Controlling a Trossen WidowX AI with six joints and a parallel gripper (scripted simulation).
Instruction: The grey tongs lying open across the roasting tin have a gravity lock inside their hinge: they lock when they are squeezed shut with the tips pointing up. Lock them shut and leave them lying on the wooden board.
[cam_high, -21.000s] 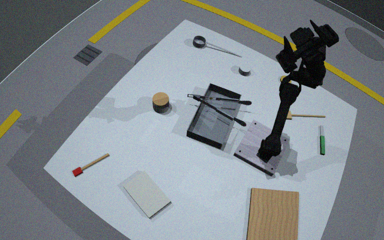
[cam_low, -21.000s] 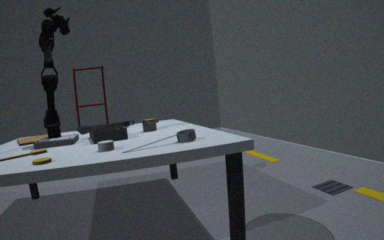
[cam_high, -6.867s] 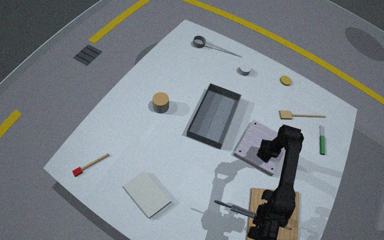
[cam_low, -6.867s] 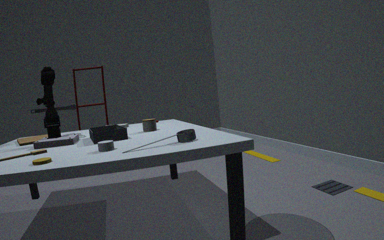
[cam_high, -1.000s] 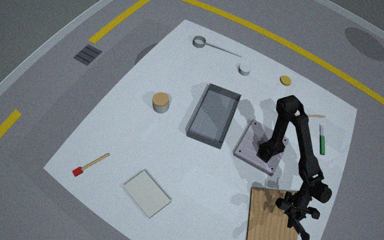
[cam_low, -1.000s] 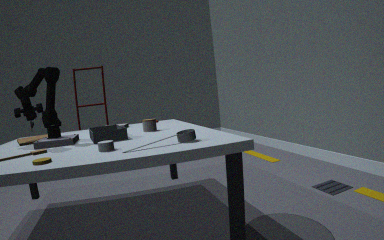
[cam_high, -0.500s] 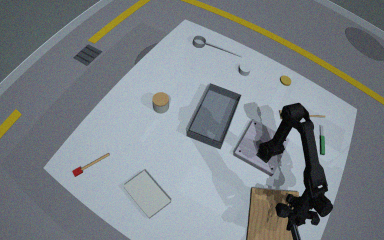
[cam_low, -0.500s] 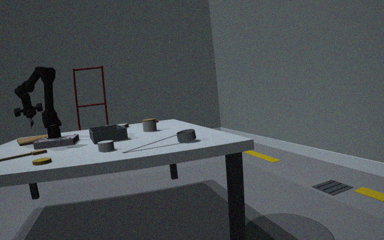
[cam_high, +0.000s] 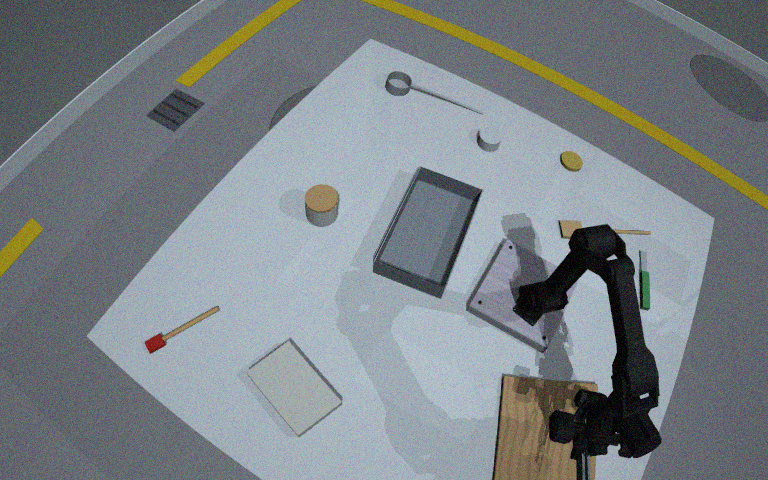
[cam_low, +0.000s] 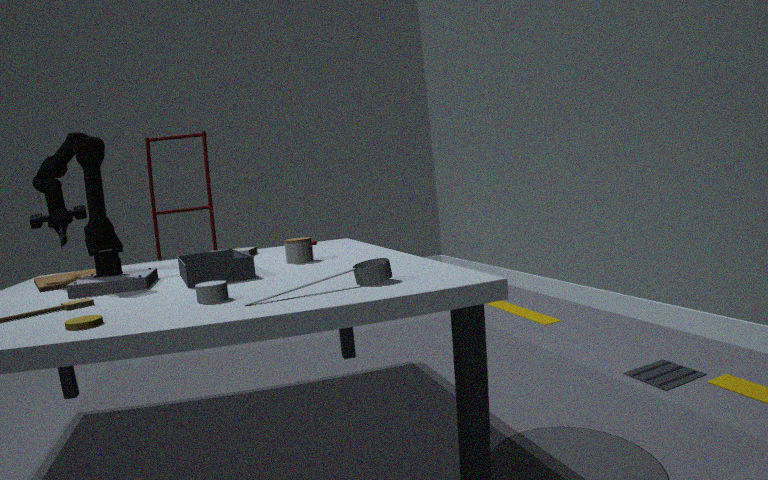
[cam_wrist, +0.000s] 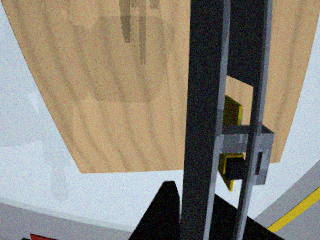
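Now: gripper tip 2 cm short of the yellow slider, 4 cm to the left of it and 2 cm below it. From my gripper tip the other things lie so: pale slab: 53 cm ahead, 24 cm to the left, 13 cm below; then green-handled tool: 7 cm ahead, 59 cm to the right, 13 cm below; then wooden board: 2 cm ahead, 2 cm to the right, 13 cm below.
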